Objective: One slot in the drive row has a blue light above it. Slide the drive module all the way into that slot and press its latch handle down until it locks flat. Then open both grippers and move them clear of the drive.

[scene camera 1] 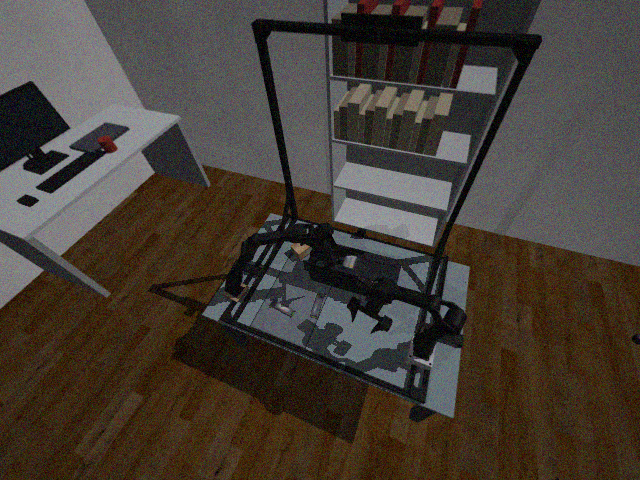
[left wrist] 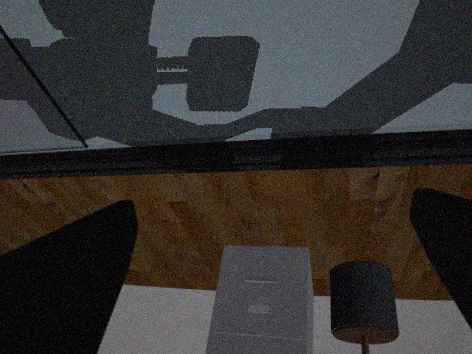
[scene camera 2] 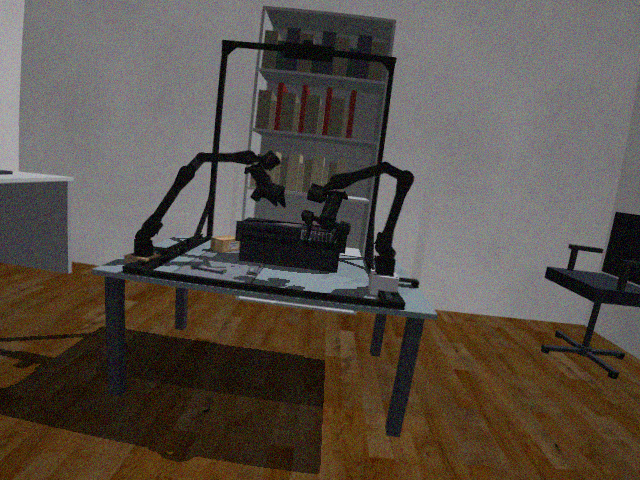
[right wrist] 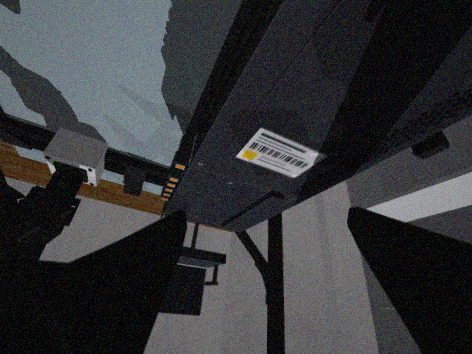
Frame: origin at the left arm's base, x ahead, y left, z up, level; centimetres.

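Seen in the pictures: left gripper, fingertip midpoint: (scene camera 1: 361, 327) (left wrist: 273, 208) (scene camera 2: 318, 242); right gripper, fingertip midpoint: (scene camera 1: 339, 256) (scene camera 2: 280, 206) (right wrist: 266, 217); left arm's base, link origin: (scene camera 1: 422, 351) (scene camera 2: 384, 273) (right wrist: 72, 171); right arm's base, link origin: (scene camera 1: 235, 290) (scene camera 2: 143, 254).
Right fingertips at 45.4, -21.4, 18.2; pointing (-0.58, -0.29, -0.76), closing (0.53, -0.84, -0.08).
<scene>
Offsets run from my right fingertips to a thing's top centre, as dx, dy, dz. "pt": to the spot under its first point. Level surfaces: height alone.
A black drive chassis {-5.8, -4.8, -7.9} (scene camera 1: 347, 273) (scene camera 2: 285, 245) stands on the table's back half; its top with a barcode label {dz -7.9} (right wrist: 278, 152) fills the right wrist view. A row of drive fronts {pt -16.9, +3.5, -9.6} (scene camera 2: 316, 234) shows at its front right, and small orange lights {pt -16.8, +2.9, -8.8} (right wrist: 171, 182) line one edge. I see no blue light and cannot tell the drive module apart from the row. My left gripper (scene camera 1: 370, 318) (scene camera 2: 312, 220) is open and empty, just above the chassis's front right corner. My right gripper (scene camera 2: 271, 195) (right wrist: 266, 217) is open and empty, well above the chassis's top.
A wooden block {+27.3, -12.6, -19.3} (scene camera 1: 300, 250) (scene camera 2: 224, 244) lies left of the chassis. Small flat parts {pt +22.2, +23.5, -24.4} (scene camera 1: 282, 306) (scene camera 2: 206, 268) lie on the table's front left. A black frame (scene camera 1: 272, 110) (scene camera 2: 218, 133) rises around the table. A bookshelf (scene camera 1: 329, 143) stands behind it.
</scene>
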